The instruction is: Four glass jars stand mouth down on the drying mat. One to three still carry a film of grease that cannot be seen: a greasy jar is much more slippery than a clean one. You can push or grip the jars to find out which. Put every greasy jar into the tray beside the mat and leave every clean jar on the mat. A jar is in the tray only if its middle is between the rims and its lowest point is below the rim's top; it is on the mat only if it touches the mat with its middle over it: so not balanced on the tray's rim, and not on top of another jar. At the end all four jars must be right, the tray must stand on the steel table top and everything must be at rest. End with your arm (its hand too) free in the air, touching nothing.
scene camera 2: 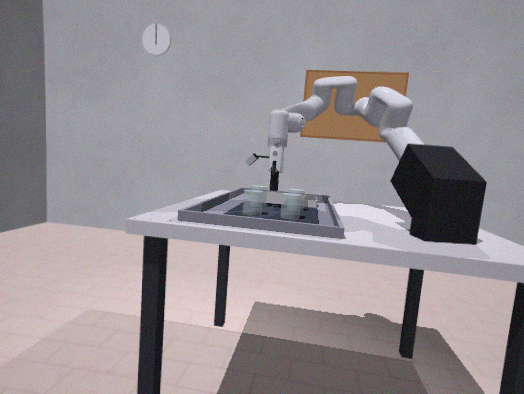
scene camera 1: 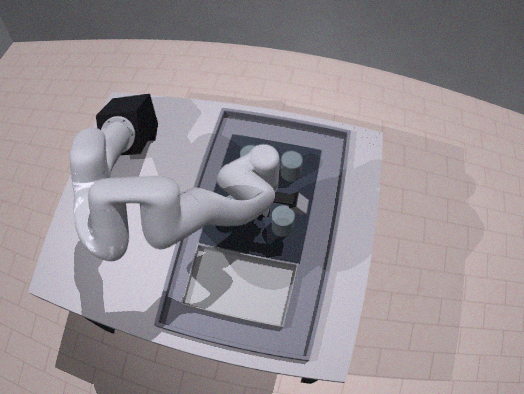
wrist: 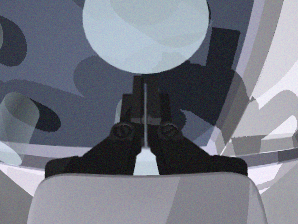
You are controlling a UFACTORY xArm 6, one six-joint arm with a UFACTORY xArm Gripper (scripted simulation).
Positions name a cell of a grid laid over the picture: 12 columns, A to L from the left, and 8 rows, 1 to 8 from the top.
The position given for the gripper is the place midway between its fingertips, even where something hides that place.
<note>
In view: the gripper (wrist: F4) and a pale tray (scene camera 1: F6).
</note>
